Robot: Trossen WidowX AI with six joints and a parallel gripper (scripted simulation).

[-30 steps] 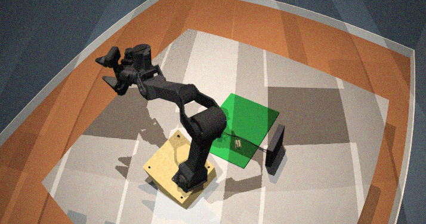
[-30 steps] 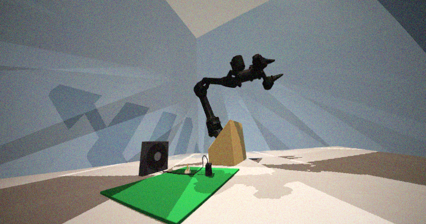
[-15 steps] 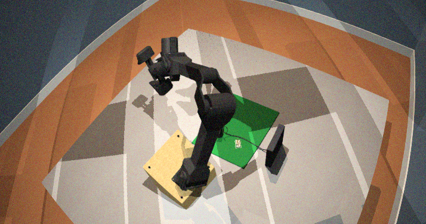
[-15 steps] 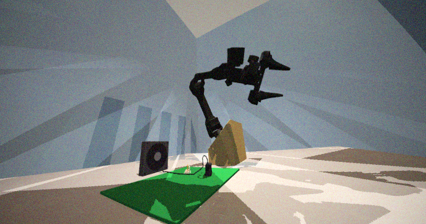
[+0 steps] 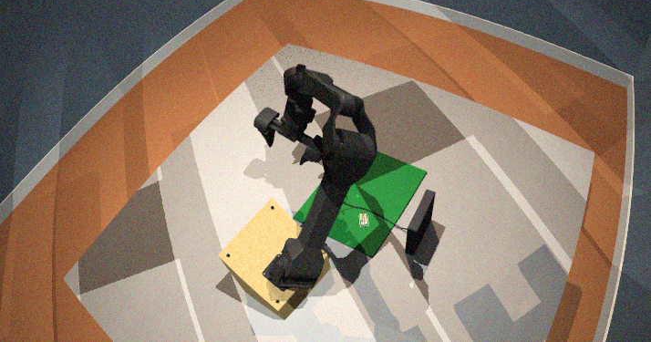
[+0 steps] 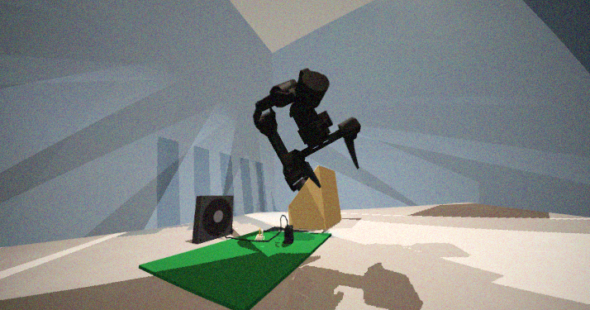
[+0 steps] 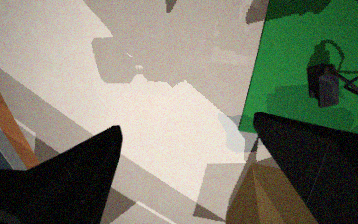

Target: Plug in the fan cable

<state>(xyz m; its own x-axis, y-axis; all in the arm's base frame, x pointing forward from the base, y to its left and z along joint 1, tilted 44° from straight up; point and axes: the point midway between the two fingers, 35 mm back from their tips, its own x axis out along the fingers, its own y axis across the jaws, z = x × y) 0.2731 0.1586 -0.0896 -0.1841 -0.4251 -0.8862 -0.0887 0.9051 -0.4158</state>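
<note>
Right now the fan plug is 13 cm to the right of my gripper tip and 11 cm below it. Also, from my gripper tip: black fan (36 cm to the right, 7 cm below, 3 cm ahead); then four-pin header (22 cm to the right, 13 cm below); then green board (18 cm to the right, 15 cm below, 7 cm ahead).
</note>
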